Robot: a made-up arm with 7 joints. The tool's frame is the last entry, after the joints.
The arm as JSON. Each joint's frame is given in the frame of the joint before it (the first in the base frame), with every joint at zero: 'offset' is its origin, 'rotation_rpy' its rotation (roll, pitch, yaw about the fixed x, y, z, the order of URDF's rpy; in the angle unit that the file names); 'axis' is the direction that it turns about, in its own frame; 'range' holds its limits. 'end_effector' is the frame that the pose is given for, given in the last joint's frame.
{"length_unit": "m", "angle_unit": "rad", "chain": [
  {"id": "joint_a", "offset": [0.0, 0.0, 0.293], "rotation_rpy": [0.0, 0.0, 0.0], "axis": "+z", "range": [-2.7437, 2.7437]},
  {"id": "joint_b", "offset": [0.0, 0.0, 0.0], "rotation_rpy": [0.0, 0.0, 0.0], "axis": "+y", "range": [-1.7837, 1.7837]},
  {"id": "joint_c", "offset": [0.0, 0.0, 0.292], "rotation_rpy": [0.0, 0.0, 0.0], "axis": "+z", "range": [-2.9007, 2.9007]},
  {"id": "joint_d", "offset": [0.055, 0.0, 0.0], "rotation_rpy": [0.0, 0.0, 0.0], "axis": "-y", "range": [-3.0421, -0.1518]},
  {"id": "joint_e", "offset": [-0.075, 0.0, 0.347], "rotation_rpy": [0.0, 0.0, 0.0], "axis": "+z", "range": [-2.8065, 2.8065]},
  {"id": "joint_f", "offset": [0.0, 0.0, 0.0], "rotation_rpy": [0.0, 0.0, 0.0], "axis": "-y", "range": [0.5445, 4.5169]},
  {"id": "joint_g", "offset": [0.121, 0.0, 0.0], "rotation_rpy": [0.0, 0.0, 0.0], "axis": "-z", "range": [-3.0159, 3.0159]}
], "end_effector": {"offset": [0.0, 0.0, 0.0], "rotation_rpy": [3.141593, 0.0, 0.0]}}
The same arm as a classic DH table. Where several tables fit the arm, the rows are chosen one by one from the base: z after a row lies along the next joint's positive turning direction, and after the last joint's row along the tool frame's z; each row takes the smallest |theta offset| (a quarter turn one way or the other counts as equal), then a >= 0, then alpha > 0; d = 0 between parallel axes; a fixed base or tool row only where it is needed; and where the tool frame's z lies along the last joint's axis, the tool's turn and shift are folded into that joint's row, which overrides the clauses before.
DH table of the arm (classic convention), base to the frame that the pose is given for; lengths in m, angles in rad. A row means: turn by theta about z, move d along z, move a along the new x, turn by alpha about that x. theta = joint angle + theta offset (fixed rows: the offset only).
joint_a: theta0 0.0000, d 0.2930, a 0.0000, alpha -1.5708
joint_b: theta0 0.0000, d 0.0000, a 0.0000, alpha 1.5708
joint_c: theta0 0.0000, d 0.2920, a 0.0550, alpha 1.5708
joint_d: theta0 0.0000, d 0.0000, a -0.0750, alpha -1.5708
joint_e: theta0 0.0000, d 0.3470, a 0.0000, alpha 1.5708
joint_f: theta0 0.0000, d 0.0000, a 0.1210, alpha 1.5708
joint_g: theta0 0.0000, d 0.0000, a 0.0000, alpha 0.0000
Joint limits (rad, base to tool): -2.7437..2.7437 -1.7837..1.7837 -2.9007..2.9007 -3.0421..-0.1518 -2.8065..2.8065 0.5445..4.5169 -3.0159..3.0159

